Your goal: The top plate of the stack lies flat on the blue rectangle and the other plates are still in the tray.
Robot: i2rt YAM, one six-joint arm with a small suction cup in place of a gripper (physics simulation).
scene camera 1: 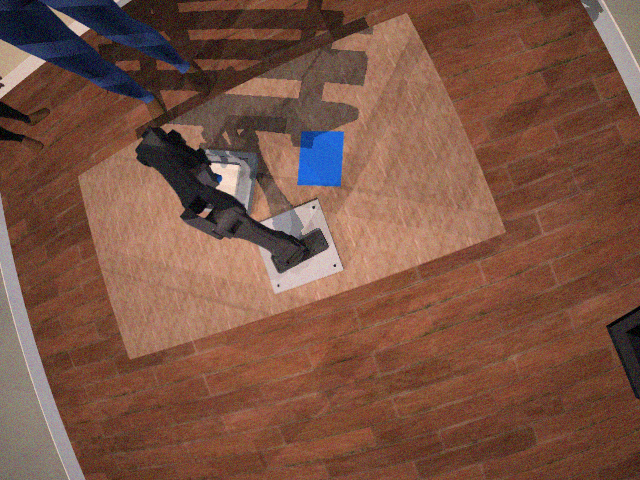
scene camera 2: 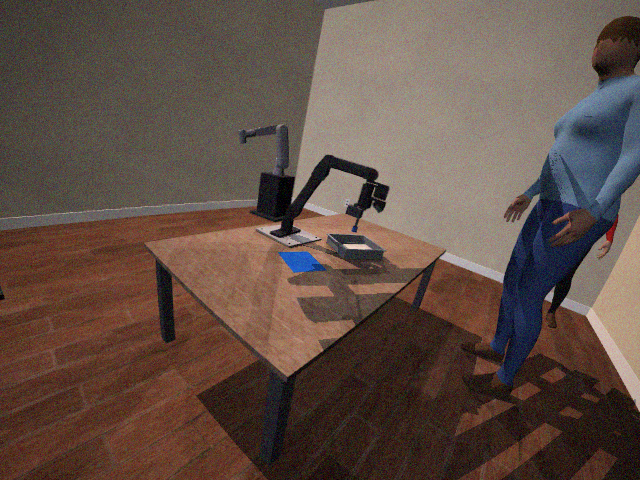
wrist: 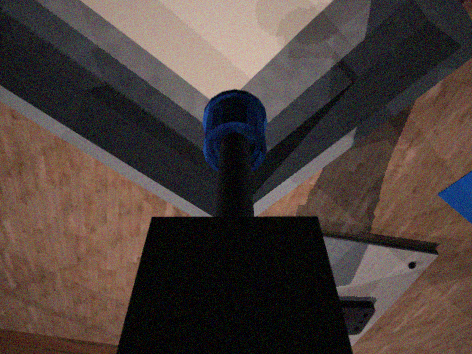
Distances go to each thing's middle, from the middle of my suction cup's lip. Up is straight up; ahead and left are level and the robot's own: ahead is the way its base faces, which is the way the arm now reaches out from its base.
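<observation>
Blue rectangle (scene camera 1: 320, 164): 330 mm to the right of my suction cup, 90 mm behind it and 110 mm below it.
</observation>
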